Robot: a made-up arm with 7 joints.
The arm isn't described. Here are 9 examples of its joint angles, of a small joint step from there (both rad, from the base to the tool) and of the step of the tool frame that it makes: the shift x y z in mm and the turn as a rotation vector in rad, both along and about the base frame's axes.
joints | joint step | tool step
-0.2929 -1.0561 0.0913 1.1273 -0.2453 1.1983 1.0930 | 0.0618 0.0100 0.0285 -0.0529 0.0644 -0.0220 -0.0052 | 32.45 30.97 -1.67 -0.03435 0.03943 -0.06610
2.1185 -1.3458 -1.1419 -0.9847 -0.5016 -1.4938 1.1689 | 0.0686 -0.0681 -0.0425 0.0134 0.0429 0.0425 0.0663 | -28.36 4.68 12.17 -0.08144 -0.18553 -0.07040
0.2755 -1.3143 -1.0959 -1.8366 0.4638 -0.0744 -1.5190 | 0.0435 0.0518 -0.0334 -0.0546 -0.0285 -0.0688 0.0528 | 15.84 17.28 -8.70 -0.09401 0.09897 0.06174
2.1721 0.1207 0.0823 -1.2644 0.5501 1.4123 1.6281 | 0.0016 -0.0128 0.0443 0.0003 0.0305 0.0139 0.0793 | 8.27 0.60 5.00 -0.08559 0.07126 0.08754
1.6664 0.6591 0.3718 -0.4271 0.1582 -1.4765 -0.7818 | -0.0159 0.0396 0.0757 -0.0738 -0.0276 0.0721 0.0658 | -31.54 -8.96 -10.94 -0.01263 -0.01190 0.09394
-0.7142 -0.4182 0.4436 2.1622 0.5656 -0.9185 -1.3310 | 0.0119 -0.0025 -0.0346 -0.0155 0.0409 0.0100 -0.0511 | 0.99 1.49 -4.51 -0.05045 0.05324 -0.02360
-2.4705 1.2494 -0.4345 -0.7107 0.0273 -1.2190 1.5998 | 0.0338 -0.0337 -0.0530 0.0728 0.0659 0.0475 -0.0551 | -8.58 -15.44 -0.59 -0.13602 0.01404 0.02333
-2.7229 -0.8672 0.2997 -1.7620 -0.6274 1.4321 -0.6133 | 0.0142 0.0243 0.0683 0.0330 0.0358 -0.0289 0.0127 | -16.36 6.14 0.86 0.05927 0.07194 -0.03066
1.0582 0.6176 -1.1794 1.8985 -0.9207 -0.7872 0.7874 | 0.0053 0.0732 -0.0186 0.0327 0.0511 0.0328 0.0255 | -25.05 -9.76 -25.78 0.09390 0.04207 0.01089
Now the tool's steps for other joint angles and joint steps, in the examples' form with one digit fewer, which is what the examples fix.
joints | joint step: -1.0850 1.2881 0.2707 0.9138 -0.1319 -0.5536 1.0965 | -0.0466 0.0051 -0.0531 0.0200 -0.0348 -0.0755 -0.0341
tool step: -3.6 3.8 10.9 0.0887 -0.0580 0.0187
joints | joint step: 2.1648 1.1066 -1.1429 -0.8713 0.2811 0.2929 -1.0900 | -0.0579 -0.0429 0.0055 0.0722 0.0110 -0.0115 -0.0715
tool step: 19.7 -10.3 -8.5 -0.0518 -0.0658 0.0284
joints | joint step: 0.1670 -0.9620 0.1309 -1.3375 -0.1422 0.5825 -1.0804 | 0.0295 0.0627 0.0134 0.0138 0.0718 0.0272 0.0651
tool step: 25.6 10.0 -33.9 -0.1163 -0.1232 -0.0004
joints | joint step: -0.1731 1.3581 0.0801 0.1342 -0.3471 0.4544 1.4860 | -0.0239 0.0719 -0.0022 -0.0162 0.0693 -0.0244 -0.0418
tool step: 14.8 -41.9 7.2 -0.0208 -0.0222 -0.0291
